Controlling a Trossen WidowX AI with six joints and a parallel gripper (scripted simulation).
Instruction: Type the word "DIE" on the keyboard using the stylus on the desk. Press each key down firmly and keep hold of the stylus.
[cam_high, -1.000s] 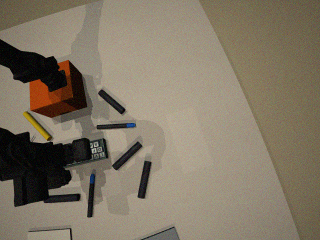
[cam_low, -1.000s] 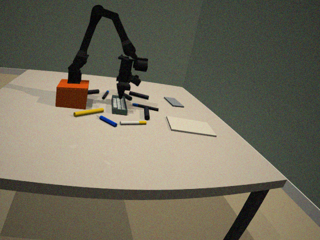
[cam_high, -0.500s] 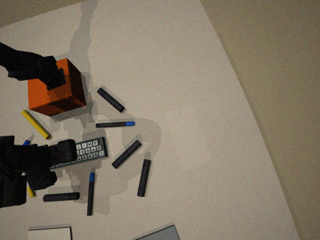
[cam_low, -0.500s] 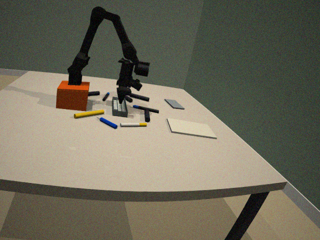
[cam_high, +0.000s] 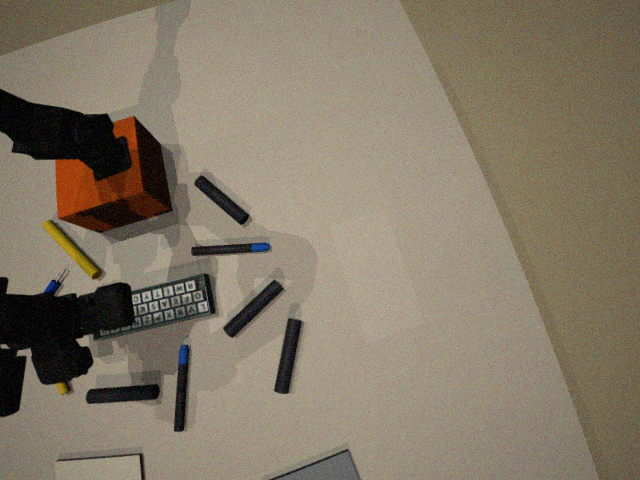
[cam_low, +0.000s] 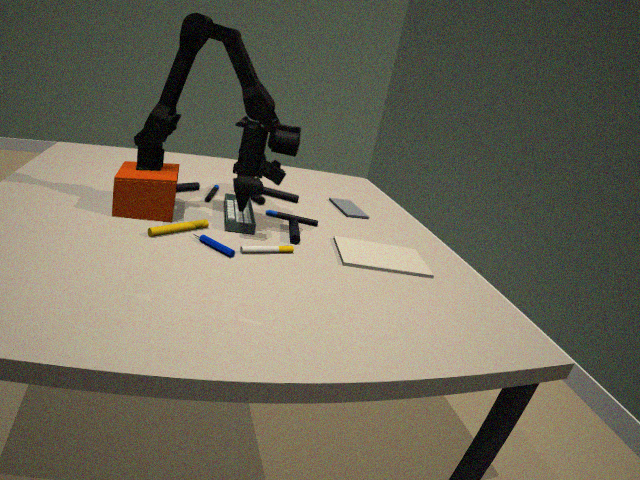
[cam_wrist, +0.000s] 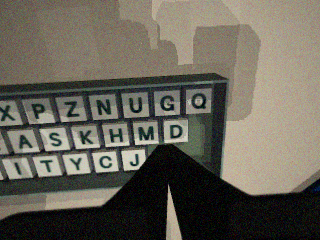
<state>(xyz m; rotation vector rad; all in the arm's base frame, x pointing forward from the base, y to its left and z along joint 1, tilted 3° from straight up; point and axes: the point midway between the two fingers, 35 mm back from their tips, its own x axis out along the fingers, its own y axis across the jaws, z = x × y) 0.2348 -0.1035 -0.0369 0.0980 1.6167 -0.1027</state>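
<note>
Right now my gripper tip is 150 mm past the yellow marker, 60 mm to the left of it and 30 mm above it. The rest, counted from my gripper tip: white-and-yellow pen (140 mm to the right, 50 mm ahead, 30 mm below); then grey card (390 mm ahead, 230 mm to the left, 40 mm below); then white pad (330 mm ahead, 130 mm to the right, 40 mm below).
</note>
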